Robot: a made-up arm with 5 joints. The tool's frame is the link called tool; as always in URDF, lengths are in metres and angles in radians. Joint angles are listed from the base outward. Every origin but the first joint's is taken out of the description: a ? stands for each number. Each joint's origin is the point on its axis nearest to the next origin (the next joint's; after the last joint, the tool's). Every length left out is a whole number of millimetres.
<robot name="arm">
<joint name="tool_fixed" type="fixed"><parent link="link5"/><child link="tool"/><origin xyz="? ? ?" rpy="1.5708 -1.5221 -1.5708"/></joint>
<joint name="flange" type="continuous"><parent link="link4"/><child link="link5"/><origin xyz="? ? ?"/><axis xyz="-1 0 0"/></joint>
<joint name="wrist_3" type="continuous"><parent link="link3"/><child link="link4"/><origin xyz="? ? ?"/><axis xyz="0 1 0"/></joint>
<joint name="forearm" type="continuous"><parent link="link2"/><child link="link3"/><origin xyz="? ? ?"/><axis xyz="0 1 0"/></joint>
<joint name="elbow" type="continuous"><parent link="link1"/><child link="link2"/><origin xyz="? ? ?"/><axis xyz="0 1 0"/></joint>
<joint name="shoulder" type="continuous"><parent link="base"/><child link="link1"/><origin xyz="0.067 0.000 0.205"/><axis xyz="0 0 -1"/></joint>
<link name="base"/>
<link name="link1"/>
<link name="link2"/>
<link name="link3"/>
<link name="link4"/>
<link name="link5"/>
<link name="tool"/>
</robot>
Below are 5 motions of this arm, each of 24 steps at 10 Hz.
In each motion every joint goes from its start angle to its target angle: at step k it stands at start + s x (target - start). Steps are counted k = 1, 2, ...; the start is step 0. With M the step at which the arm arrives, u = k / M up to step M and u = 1 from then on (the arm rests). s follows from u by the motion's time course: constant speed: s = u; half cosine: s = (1 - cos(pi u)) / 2; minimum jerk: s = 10 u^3 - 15 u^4 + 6 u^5.
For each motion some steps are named. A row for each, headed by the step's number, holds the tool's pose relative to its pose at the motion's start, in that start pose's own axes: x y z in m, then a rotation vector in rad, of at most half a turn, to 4 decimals.
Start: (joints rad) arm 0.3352 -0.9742 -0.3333 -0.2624 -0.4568
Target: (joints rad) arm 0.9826 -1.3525 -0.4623 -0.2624 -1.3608
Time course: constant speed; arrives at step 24
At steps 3, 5, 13, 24:
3: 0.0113 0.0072 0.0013 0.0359 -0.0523 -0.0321
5: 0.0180 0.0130 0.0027 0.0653 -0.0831 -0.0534
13: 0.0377 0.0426 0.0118 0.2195 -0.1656 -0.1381
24: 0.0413 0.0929 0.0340 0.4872 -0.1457 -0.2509

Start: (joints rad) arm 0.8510 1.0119 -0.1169 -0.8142 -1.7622
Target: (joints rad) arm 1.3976 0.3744 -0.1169 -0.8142 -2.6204
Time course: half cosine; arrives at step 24
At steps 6, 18, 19, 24:
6: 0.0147 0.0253 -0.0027 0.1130 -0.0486 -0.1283
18: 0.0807 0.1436 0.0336 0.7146 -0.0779 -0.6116
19: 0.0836 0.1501 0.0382 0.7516 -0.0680 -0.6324
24: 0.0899 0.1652 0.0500 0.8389 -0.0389 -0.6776

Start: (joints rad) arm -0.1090 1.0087 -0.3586 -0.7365 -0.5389
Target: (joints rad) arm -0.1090 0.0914 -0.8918 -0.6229 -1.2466
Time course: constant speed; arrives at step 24
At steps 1, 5, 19, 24:
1: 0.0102 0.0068 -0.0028 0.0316 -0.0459 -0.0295
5: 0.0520 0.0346 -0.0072 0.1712 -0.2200 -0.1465
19: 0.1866 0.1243 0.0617 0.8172 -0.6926 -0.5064
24: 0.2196 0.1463 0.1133 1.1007 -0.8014 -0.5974

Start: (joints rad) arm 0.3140 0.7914 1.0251 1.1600 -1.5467
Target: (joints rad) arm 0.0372 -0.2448 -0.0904 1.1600 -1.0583
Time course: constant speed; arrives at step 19
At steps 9, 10, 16, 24:
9: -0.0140 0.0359 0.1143 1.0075 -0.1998 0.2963
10: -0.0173 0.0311 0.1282 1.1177 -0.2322 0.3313
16: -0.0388 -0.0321 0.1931 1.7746 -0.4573 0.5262
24: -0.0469 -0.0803 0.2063 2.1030 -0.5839 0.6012

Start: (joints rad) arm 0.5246 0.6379 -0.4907 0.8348 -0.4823
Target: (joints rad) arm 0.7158 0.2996 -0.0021 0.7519 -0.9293
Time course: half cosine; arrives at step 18
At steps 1, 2, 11, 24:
1: 0.0001 -0.0003 0.0001 -0.0010 0.0000 -0.0046
2: 0.0002 -0.0014 0.0003 -0.0038 0.0001 -0.0183
11: 0.0014 -0.0309 0.0088 -0.0824 -0.0083 -0.4081
24: -0.0009 -0.0456 0.0136 -0.1212 -0.0204 -0.6090

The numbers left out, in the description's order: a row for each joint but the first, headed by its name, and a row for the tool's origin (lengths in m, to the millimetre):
tool: 0.000 0.000 0.000
flange: 0.091 0.000 0.000
wrist_3: 0.096 0.000 0.004
forearm: 0.017 0.000 0.068
elbow: 0.029 0.010 0.000

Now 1 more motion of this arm.
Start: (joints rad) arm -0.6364 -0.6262 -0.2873 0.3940 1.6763
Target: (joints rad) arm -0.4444 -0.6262 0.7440 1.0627 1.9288
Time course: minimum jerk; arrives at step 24
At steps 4, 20, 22, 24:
4: -0.0005 0.0088 -0.0013 0.0606 0.0023 0.0122
20: -0.0153 0.1832 0.1034 1.6448 -0.0952 0.1244
22: -0.0152 0.1853 0.1097 1.6957 -0.1048 0.1186
24: -0.0151 0.1856 0.1108 1.7042 -0.1065 0.1176

